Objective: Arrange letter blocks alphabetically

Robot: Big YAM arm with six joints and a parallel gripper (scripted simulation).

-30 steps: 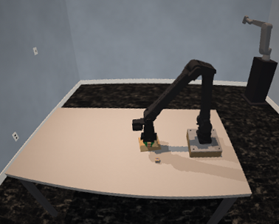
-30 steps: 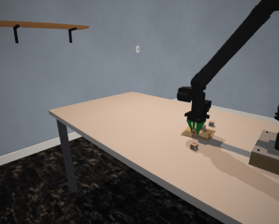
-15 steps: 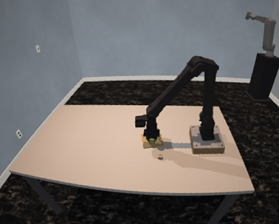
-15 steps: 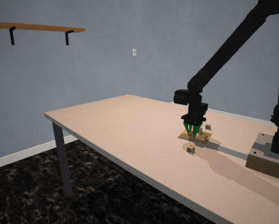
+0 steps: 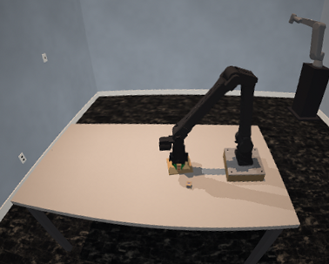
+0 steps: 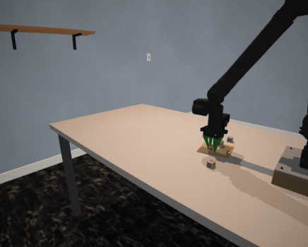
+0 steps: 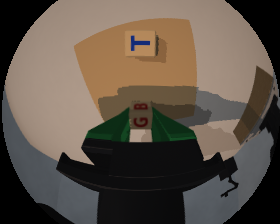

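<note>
The mat is 40 mm to the right of my hand and 20 mm below it.
</note>
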